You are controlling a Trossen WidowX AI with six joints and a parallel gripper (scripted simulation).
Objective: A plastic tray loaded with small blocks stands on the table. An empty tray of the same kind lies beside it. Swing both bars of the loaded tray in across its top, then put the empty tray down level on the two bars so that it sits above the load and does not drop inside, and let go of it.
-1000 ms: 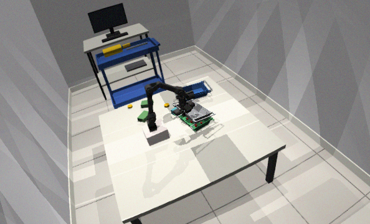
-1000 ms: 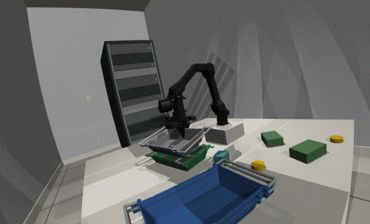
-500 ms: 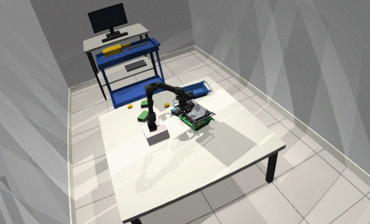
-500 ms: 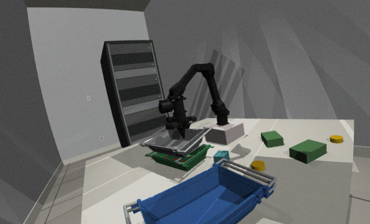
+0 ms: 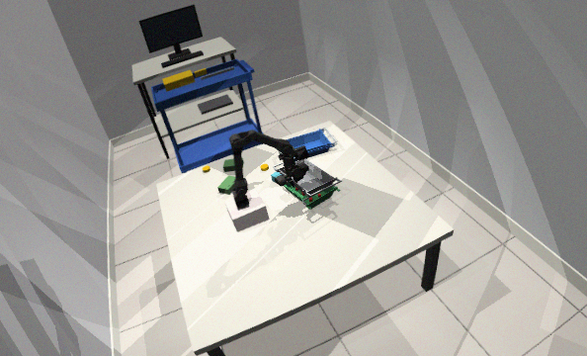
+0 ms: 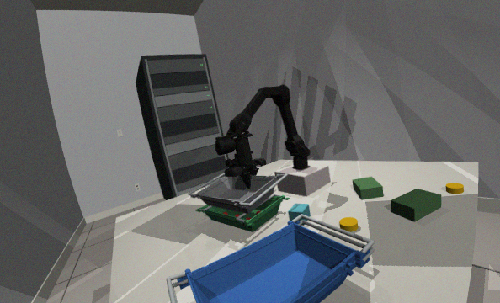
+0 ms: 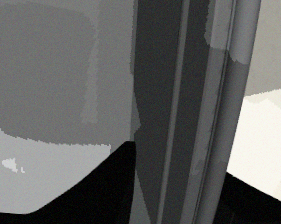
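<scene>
The grey tray lies 80 mm ahead of my gripper tip, 30 mm to the left of it and 20 mm above it. Also, from my gripper tip: teal cube (50 mm behind, 220 mm to the left, 70 mm below).
</scene>
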